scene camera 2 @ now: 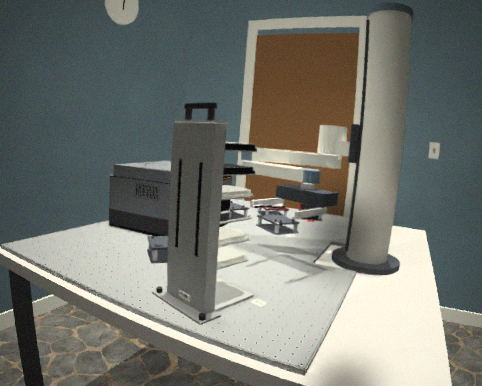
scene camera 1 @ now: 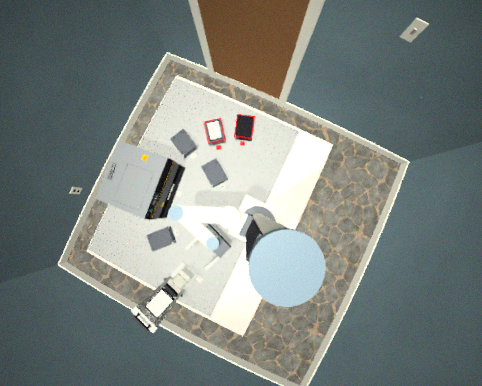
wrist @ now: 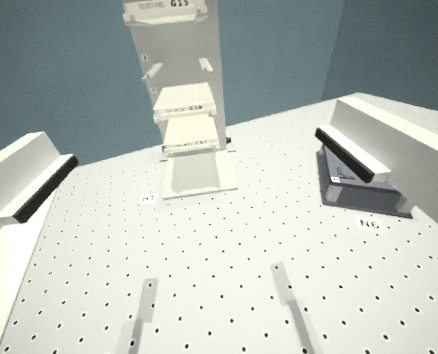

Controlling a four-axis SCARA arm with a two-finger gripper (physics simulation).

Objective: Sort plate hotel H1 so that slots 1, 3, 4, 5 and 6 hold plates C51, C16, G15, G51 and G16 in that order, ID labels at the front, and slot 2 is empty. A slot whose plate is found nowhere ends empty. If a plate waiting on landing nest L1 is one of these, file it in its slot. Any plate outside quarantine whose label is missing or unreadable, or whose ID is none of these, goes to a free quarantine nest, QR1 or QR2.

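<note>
Hotel H1 (scene camera 1: 159, 303) (scene camera 2: 196, 210) (wrist: 181, 50) stands at the table edge. From the bottom, plate C51 (scene camera 2: 232, 257) (wrist: 191, 132) is in slot 1 and a plate (scene camera 2: 234, 237) (wrist: 185, 98) whose blurred label looks like C16 is in slot 2. Slot 3 shows bare pegs. Plate G15 (scene camera 2: 236, 192) (wrist: 167, 11) is in slot 4. Two black plates are in slots 5 (scene camera 2: 239, 170) and 6 (scene camera 2: 241, 146), their labels hidden. My gripper (scene camera 1: 201, 254) (scene camera 2: 289, 208) (wrist: 194, 131) is open and empty, raised in front of the hotel. One red-edged nest holds a white plate (scene camera 1: 214, 131); the other has a black inside (scene camera 1: 245, 127).
Nest N6 (wrist: 365, 196) is at the right in the wrist view, beyond the right finger. Grey nests (scene camera 1: 183, 142) (scene camera 1: 214, 172) (scene camera 1: 161, 238) stand on the perforated board. A large grey instrument (scene camera 1: 132, 182) (scene camera 2: 140, 197) is at the side. The arm's column (scene camera 2: 382, 135) rises at the right.
</note>
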